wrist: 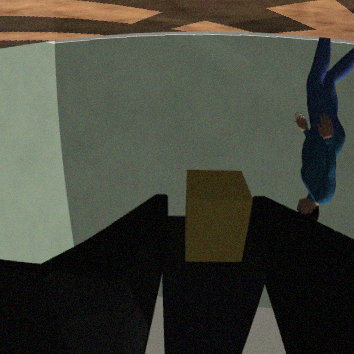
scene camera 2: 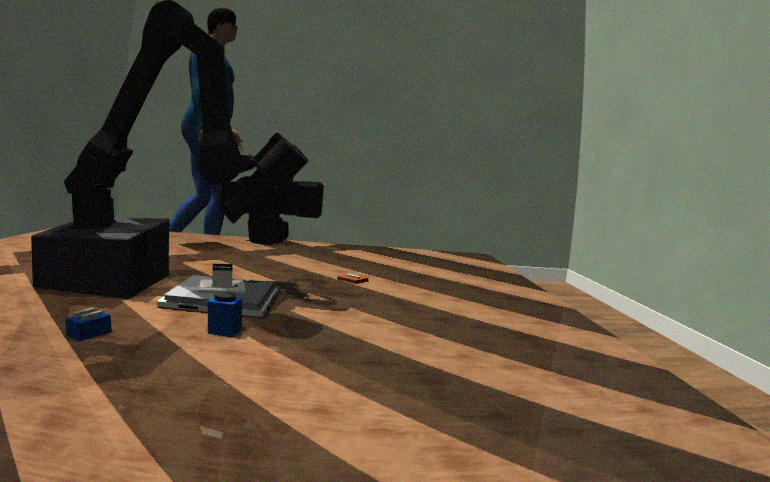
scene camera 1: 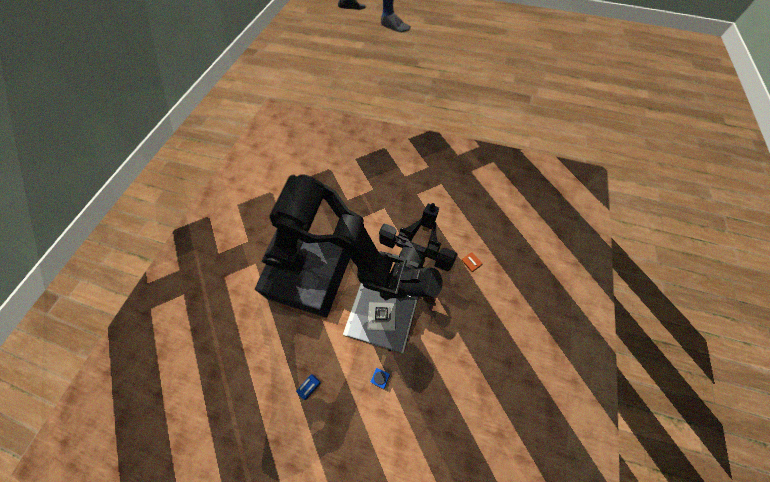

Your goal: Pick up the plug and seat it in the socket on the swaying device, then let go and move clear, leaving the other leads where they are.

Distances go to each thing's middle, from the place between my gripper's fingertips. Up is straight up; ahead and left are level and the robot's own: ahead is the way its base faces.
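From the device (scene camera 1: pixel 377 321), my hand is 6 cm past it and 11 cm above it, and also 23 cm to the left of it. The plug (wrist: pixel 212 277) is 1 cm to the right of my hand and 3 cm above it. Going by their middles, of the things named here the plug is the nearest to my hand.
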